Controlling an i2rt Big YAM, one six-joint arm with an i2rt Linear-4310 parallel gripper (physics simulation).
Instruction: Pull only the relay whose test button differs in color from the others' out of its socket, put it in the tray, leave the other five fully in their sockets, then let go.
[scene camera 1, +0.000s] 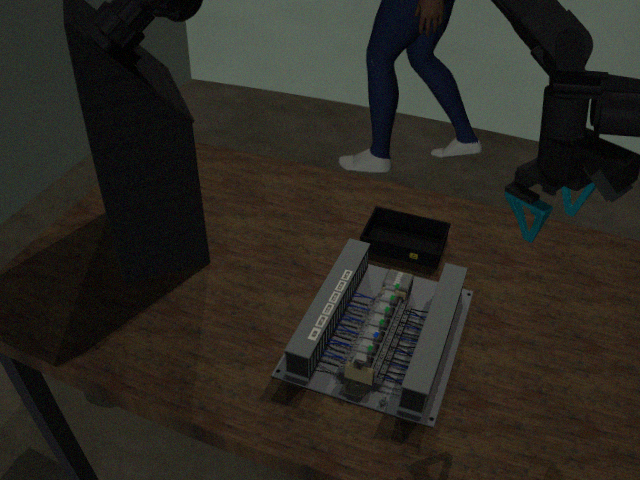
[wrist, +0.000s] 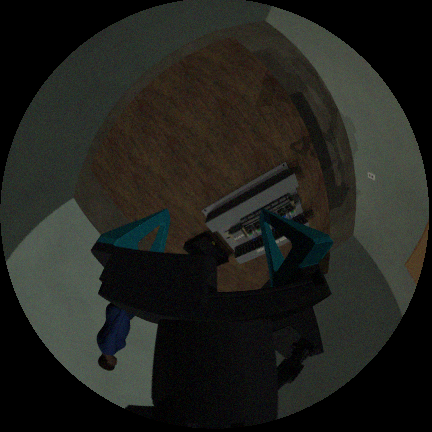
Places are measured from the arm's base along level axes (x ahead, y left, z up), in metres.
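Pixels of known places: gripper, between the fingertips: (scene camera 1: 549, 227) (wrist: 214, 213); arm's base, origin of its link: (scene camera 1: 105, 41) (wrist: 302, 348).
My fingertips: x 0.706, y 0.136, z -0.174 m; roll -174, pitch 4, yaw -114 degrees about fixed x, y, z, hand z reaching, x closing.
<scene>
For each thing: its top centre in the pictures, then the offset to it from my fingertips. "*": a spot on its surface instead.
- grey panel, a spot on its surface: (scene camera 1: 453, 347) * 0.088 m back, 0.034 m right, 0.272 m down
- relay with a blue test button, centre of its top: (scene camera 1: 371, 332) 0.200 m back, 0.133 m right, 0.206 m down
- black tray, centre of its top: (scene camera 1: 406, 229) (wrist: 205, 255) 0.284 m back, 0.180 m left, 0.240 m down
- grey duct with white labels, centre of its top: (scene camera 1: 331, 291) (wrist: 273, 244) 0.304 m back, 0.081 m right, 0.213 m down
- duct, centre of its top: (scene camera 1: 438, 321) (wrist: 252, 204) 0.121 m back, 0.047 m right, 0.213 m down
A row of relays with clear housings stands in sockets along the middle of a grey panel (scene camera 1: 453, 347) (wrist: 250, 208). The relay with a blue test button (scene camera 1: 375, 334) is second from the end away from the tray; the others show green buttons. All appear seated in the row, though fine detail is too dark to tell. A black tray (scene camera 1: 390, 251) (wrist: 199, 243) with a small yellow label stands beyond the panel's far end. My gripper (scene camera 1: 550, 227) (wrist: 214, 213) has teal fingers, is wide open and empty, and hangs high to the right of the tray and panel in the scene view.
A grey duct with white labels (scene camera 1: 327, 307) runs along the left of the relays, and another duct (scene camera 1: 436, 335) along their right. Wires join the ducts and sockets. A tall dark stand (scene camera 1: 149, 180) rises at the left of the table. A person (scene camera 1: 382, 77) stands behind the table.
</scene>
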